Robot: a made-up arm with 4 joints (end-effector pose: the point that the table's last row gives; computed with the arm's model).
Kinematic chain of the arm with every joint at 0, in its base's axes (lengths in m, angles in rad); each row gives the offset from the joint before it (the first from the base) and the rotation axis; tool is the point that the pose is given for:
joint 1: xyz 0 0 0.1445 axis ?
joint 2: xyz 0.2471 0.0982 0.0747 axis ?
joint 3: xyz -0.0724 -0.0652 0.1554 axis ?
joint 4: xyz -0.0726 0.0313 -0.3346 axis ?
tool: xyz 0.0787 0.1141 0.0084
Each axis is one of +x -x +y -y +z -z.
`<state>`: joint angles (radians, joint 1 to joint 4).
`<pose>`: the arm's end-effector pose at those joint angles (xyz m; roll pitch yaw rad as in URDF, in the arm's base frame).
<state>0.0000 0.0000 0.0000 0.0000</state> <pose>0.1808 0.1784 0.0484 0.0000 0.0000 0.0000</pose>
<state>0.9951 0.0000 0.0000 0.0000</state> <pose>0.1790 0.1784 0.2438 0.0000 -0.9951 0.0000</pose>
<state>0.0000 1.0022 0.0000 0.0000</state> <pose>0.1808 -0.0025 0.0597 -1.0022 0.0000 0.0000</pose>
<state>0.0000 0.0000 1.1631 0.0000</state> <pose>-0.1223 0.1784 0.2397 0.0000 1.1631 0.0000</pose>
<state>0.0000 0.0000 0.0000 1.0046</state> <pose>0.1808 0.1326 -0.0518 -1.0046 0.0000 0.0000</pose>
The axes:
joint 1: -y
joint 2: -x
joint 3: +y
joint 4: -x

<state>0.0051 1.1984 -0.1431 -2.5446</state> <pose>0.2195 -0.0604 0.3011 1.3421 -0.0570 0.1334</pose>
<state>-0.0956 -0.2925 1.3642 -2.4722</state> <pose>-0.0761 -0.0520 0.2800 -2.5819 1.2612 1.1846</pose>
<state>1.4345 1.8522 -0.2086 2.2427</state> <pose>-0.2034 -0.1273 0.4445 1.3934 -1.2922 0.8086</pose>
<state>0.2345 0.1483 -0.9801 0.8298</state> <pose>0.5073 0.1367 0.2642 -1.2268 -1.1900 0.3365</pose>
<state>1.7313 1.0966 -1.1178 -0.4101</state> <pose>-0.1003 0.1625 0.5643 -2.8849 -0.3752 2.1069</pose>
